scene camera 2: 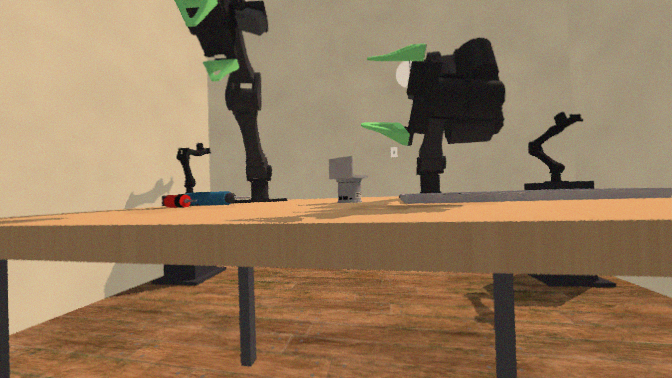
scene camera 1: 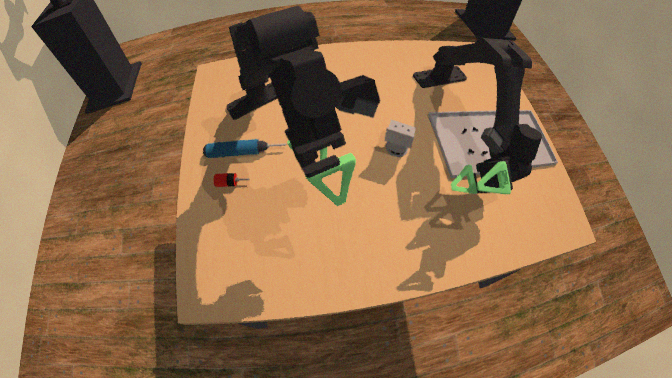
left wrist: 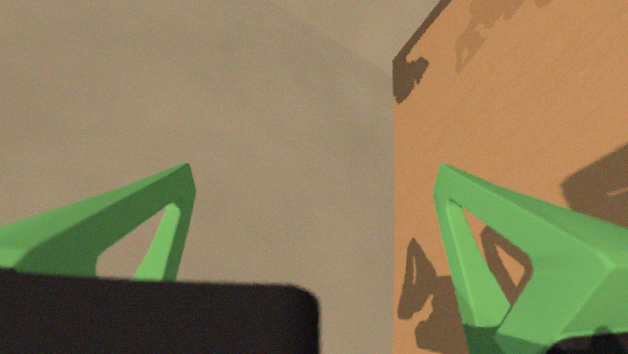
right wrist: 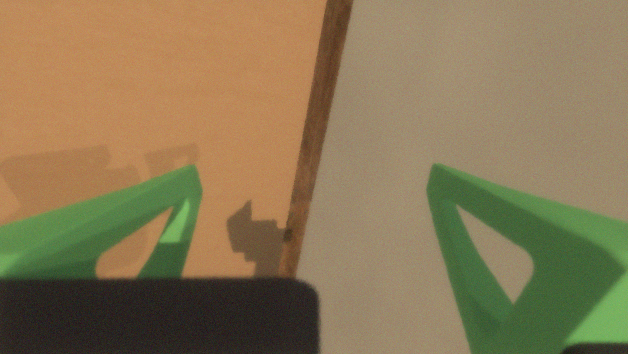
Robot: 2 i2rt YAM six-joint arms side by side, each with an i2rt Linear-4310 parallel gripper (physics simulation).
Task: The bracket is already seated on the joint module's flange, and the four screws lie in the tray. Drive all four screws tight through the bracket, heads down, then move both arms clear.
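Frame: origin at the left arm's base, x ahead, y left, z up, level; centimetres.
Seen in the pictures: left gripper, fingertip midpoint: (scene camera 2: 363, 94) (scene camera 1: 463, 187) (left wrist: 314, 177); right gripper, fingertip midpoint: (scene camera 2: 204, 55) (scene camera 1: 330, 188) (right wrist: 314, 177); left arm's base, origin of the base link: (scene camera 1: 440, 77); right arm's base, origin of the base link: (scene camera 2: 260, 201) (scene camera 1: 258, 99).
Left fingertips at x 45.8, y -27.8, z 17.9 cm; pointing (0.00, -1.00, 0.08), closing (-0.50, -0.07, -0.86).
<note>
Pixels of each thing's top centre, then the offset from my left fingertips to it. "spot": a spot on its surface instead. Level surfaces: height alone.
- joint module, middle of its top: (scene camera 2: 348, 177) (scene camera 1: 400, 133) dx -23.5, dy -1.3, dz -11.5 cm
- grey tray, middle of its top: (scene camera 2: 499, 191) (scene camera 1: 498, 137) dx -16.1, dy +31.7, dz -16.3 cm
- blue screwdriver, surface spot: (scene camera 1: 232, 148) (scene camera 2: 206, 193) spot: dx -36.2, dy -43.7, dz -14.2 cm
- short red screwdriver, middle of its top: (scene camera 1: 230, 176) (scene camera 2: 182, 194) dx -28.0, dy -45.8, dz -14.5 cm
- table, its level: dz -17.9 cm
The grey bracket (scene camera 1: 400, 128) (scene camera 2: 341, 167) sits on the joint module (scene camera 1: 396, 149) (scene camera 2: 349, 192), standing on the table. The four small black screws (scene camera 1: 471, 151) lie in the grey tray (scene camera 1: 450, 142) (scene camera 2: 450, 198). A blue screwdriver (scene camera 1: 232, 148) (scene camera 2: 207, 198) and a short red screwdriver (scene camera 1: 225, 180) (scene camera 2: 176, 201) lie at the picture's left. My left gripper (scene camera 1: 480, 184) (scene camera 2: 365, 91) (left wrist: 314, 177) is open and empty, high over the tray's front edge. My right gripper (scene camera 2: 204, 52) (right wrist: 314, 177) is open and empty, high above the table between the screwdrivers and the module.
The left arm's forearm covers part of the tray in scene camera 1. The right arm's large wrist and forearm hang between the blue screwdriver and the module. Two dark pedestals (scene camera 1: 82, 55) (scene camera 1: 492, 17) stand behind the table (scene camera 1: 300, 280).
</note>
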